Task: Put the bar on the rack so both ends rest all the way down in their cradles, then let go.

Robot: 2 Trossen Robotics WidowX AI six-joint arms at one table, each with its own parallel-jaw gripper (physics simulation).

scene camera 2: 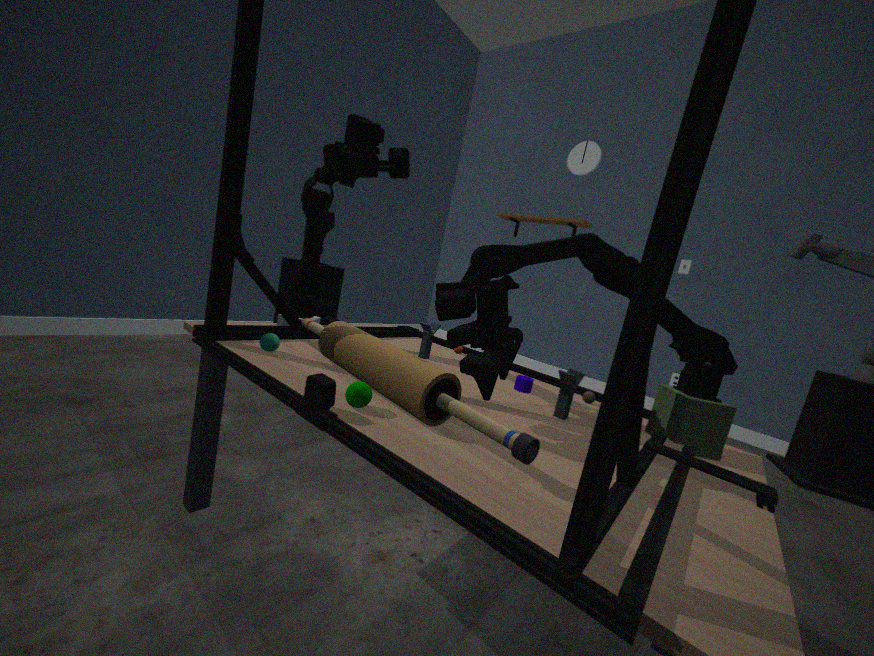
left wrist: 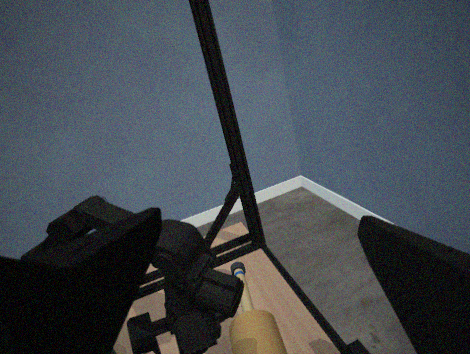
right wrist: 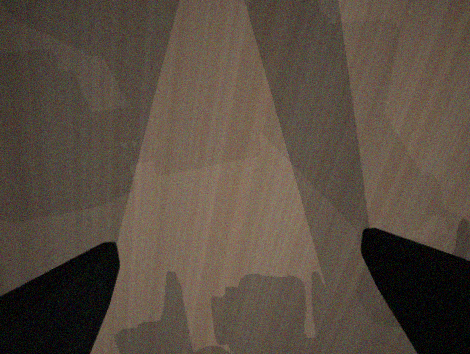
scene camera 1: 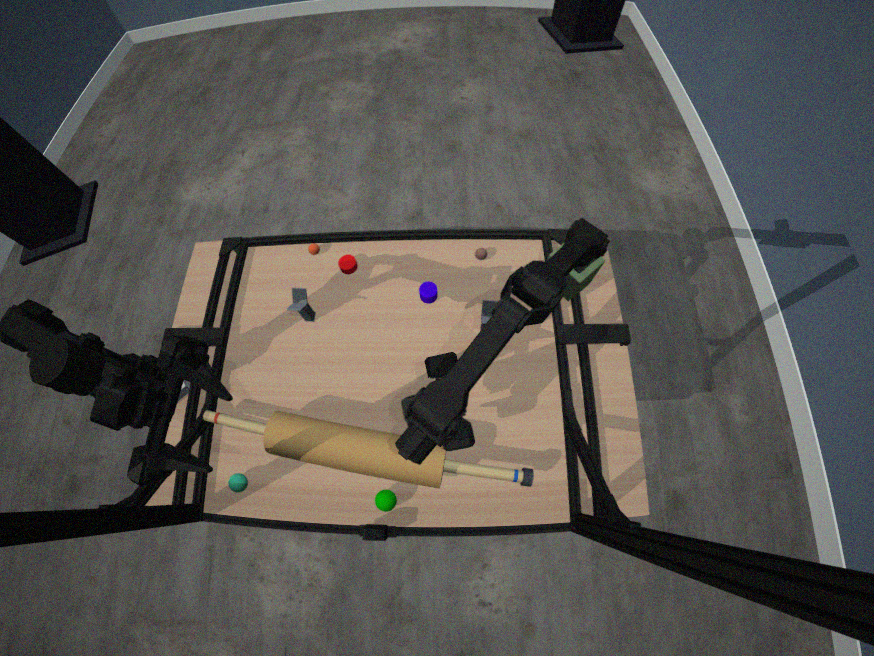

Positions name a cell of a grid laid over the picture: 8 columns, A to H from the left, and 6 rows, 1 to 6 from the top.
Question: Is the left gripper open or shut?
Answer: Open.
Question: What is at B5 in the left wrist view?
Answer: The left gripper.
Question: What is the left gripper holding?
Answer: Nothing.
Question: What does the right gripper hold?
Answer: Nothing.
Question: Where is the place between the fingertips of the right gripper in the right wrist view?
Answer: E5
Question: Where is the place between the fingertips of the right gripper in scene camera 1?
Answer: E4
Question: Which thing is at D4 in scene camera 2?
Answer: A bar.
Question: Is the right gripper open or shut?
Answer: Open.
